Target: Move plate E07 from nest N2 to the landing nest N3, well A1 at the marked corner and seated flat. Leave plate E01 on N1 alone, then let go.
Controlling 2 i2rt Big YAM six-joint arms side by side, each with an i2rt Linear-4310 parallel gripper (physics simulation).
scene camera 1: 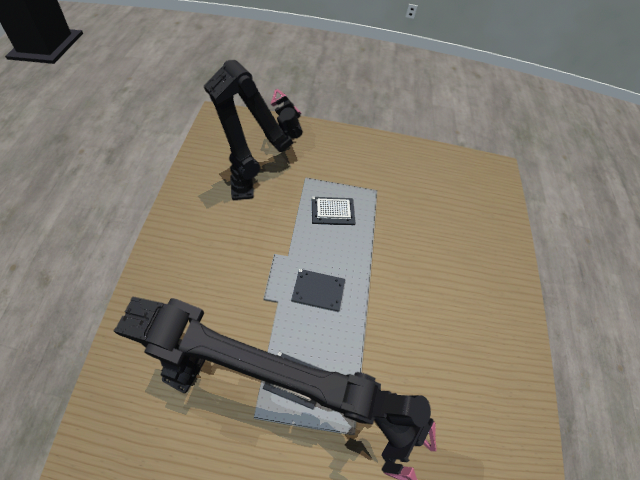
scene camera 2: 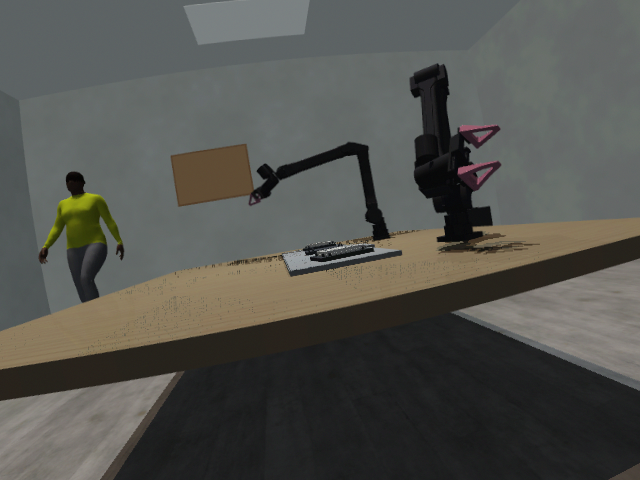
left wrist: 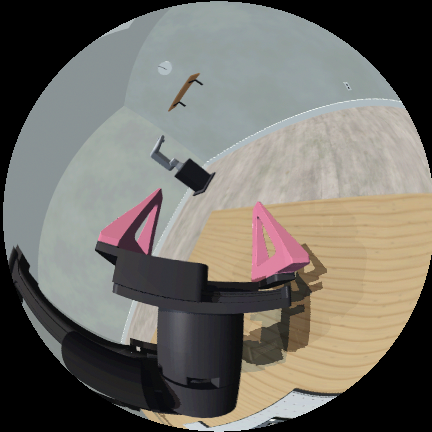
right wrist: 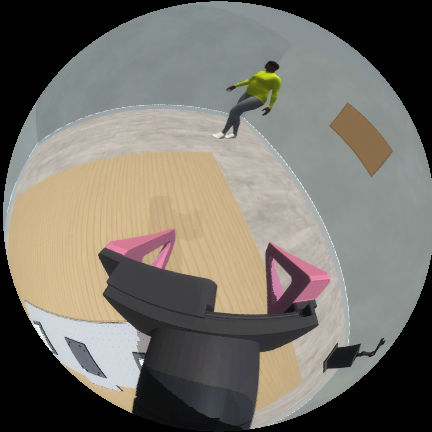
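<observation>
A white well plate [scene camera 1: 333,208] sits on a dark nest in the upper part of scene camera 1. The middle nest [scene camera 1: 317,290] [right wrist: 86,356] is bare, with a white mark at its upper-left corner. Another nest [scene camera 1: 279,391] with a pale plate edge lies mostly hidden under the right arm. Plate and nest labels cannot be read. My left gripper [scene camera 1: 287,102] [scene camera 2: 499,145] [left wrist: 208,197] is open and empty, raised near the table's far edge in scene camera 1. My right gripper [scene camera 1: 424,462] [scene camera 2: 253,199] [right wrist: 220,241] is open and empty, above the table, past the board's lower right end in scene camera 1.
The nests stand on a grey perforated board [scene camera 1: 330,335] [scene camera 2: 305,268] on the wooden table [scene camera 1: 454,289] [scene camera 2: 217,310]. The right arm's long link [scene camera 1: 258,361] crosses over the board's lower part in scene camera 1. A person [scene camera 2: 85,222] [right wrist: 262,87] stands beyond the table.
</observation>
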